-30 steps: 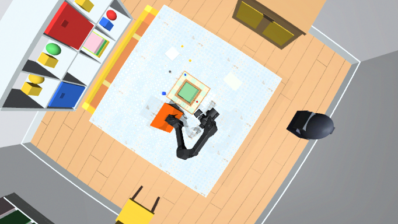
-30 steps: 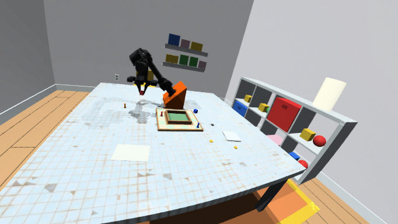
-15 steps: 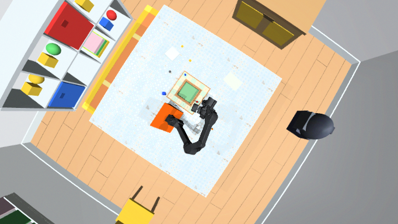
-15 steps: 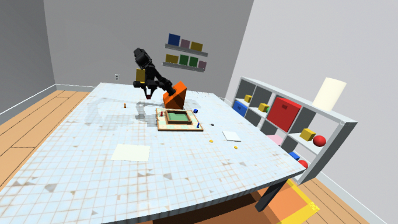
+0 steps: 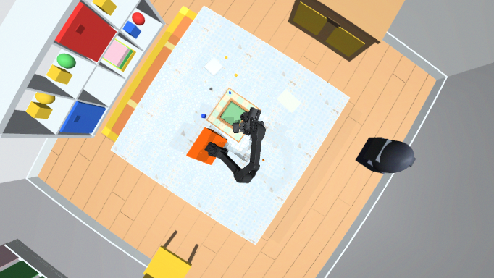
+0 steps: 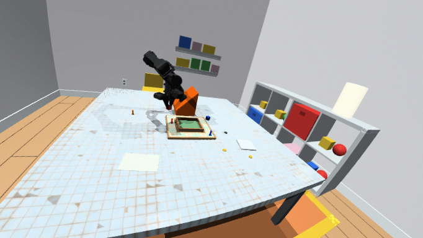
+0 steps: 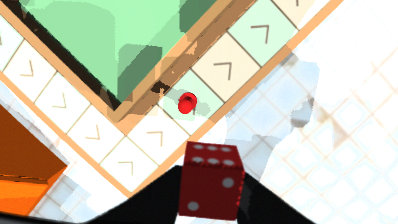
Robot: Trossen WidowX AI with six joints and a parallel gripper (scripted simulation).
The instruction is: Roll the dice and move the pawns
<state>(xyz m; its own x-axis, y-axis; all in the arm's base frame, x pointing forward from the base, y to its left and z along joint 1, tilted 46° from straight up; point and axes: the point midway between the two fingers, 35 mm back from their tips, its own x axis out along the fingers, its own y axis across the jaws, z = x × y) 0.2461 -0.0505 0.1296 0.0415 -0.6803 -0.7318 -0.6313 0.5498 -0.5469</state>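
The blue die lies 31 cm to the left of my gripper tip, 11 cm behind it and 10 cm below it. The rest, counted from my gripper tip: red die: right at my gripper tip; then orange pawn: 22 cm to the right, 12 cm behind, 10 cm below; then red pawn: 9 cm below, 3 cm to the left.
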